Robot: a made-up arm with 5 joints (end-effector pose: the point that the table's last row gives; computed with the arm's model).
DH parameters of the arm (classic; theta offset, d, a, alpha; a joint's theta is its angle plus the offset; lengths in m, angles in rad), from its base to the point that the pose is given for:
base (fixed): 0 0.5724 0.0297 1.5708
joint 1: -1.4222 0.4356 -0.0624 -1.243
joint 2: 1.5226 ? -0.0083 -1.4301
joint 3: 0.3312 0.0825 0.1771 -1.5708
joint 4: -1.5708 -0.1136 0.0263 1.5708
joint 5: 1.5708 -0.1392 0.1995 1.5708
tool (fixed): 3.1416 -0.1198 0 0
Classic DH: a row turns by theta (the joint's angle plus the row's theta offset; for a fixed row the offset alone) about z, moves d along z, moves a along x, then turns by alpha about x.
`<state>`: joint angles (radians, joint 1 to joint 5).
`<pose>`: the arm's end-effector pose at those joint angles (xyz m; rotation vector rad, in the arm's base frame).
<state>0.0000 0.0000 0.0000 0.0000 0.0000</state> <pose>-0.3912 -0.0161 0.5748 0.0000 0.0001 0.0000</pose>
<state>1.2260 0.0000 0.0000 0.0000 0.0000</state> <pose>-0.1148 -0.0161 0.1771 0.0000 -1.2259 0.0000</pose>
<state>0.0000 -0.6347 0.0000 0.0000 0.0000</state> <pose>-0.3839 -0.0634 0.4176 -0.5943 0.2044 -0.0890</pose>
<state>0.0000 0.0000 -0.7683 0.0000 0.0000</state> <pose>-0.1472 -0.0452 0.5747 0.0000 0.0001 -0.7683</pose>
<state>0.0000 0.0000 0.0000 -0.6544 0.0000</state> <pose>-0.3912 0.0121 0.6788 0.6544 0.0001 0.0000</pose>
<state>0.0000 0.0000 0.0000 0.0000 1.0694</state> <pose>-0.1825 -0.0161 0.4620 0.0000 -1.0693 0.0000</pose>
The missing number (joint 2, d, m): -0.345
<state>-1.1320 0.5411 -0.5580 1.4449 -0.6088</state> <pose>-0.0251 -0.0766 0.9143 -1.1179 1.8777 -0.1628</pose>
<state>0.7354 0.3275 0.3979 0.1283 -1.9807</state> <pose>-0.5769 -0.0945 0.5802 -0.4025 1.0304 0.2539</pose>
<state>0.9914 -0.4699 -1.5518 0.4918 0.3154</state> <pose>0.0726 -0.3625 0.3927 -0.2635 -0.7309 -1.8882</pose>
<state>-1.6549 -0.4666 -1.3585 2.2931 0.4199</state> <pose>0.1552 -0.2811 0.9252 1.8522 -1.3996 -1.3343</pose>
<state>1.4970 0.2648 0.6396 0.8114 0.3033</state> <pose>0.0855 -0.2008 0.1055 -0.9577 -2.1022 0.1785</pose>
